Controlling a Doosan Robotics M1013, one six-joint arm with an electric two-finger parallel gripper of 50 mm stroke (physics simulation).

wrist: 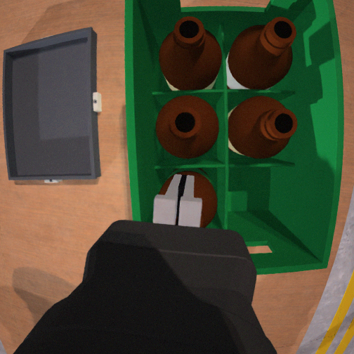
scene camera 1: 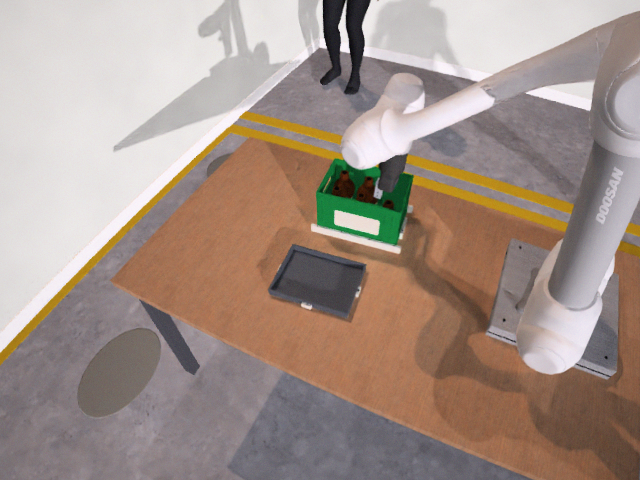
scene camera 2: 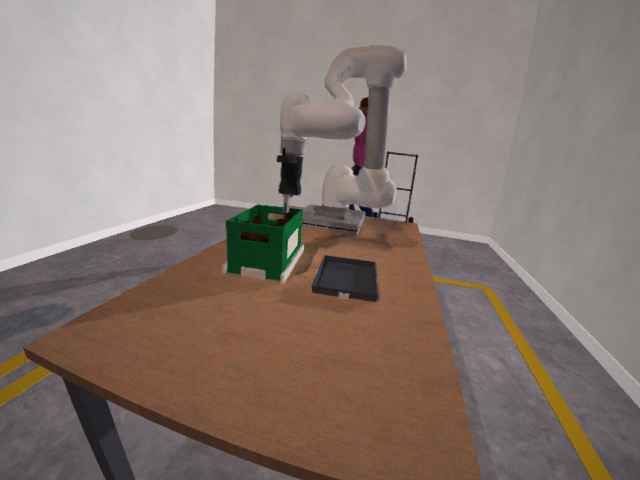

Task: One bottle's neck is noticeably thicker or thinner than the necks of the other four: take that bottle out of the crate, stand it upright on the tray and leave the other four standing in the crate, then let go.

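Where they show: gripper, fingertip midpoint: [scene camera 1: 377, 196] [scene camera 2: 285, 212]; arm's base at its link origin: [scene camera 2: 334, 214].
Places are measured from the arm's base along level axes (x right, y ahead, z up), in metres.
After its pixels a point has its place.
The green crate [scene camera 1: 323, 206] @(x -0.122, y 0.744, z 0.070 m) [scene camera 2: 253, 258] @(x -0.037, y 0.793, z 0.011 m) [wrist: 131, 125] holds five brown bottles in its compartments. In the wrist view, two bottles [wrist: 189, 65] [wrist: 257, 62] stand in the top row and two [wrist: 186, 146] [wrist: 252, 140] in the middle row. A fifth bottle [wrist: 209, 202] is at the lower left, its neck hidden by the fingers; the lower-right compartment is empty. My gripper [scene camera 1: 378, 196] @(x -0.034, y 0.599, z 0.124 m) [scene camera 2: 286, 210] @(x -0.034, y 0.599, z 0.124 m) [wrist: 183, 187] is shut with nothing visible between its fingers, over the fifth bottle. The dark tray [scene camera 1: 289, 300] @(x -0.409, y 0.666, z -0.050 m) [scene camera 2: 361, 296] @(x -0.384, y 0.744, z -0.040 m) [wrist: 94, 65] is empty. I cannot tell which neck differs.
White strips [scene camera 1: 356, 240] @(x -0.100, y 0.626, z -0.039 m) edge the crate's base. The crate's walls rise around the bottles, and green dividers separate them. The arm's grey base plate [scene camera 1: 509, 279] @(x 0.006, y 0.140, z 0.001 m) is on the wooden table [scene camera 1: 217, 248] @(x -0.388, y 0.995, z -0.052 m) [scene camera 2: 258, 351] @(x -0.258, y 1.071, z -0.052 m). A person [scene camera 1: 356, 31] stands beyond the table in scene camera 1.
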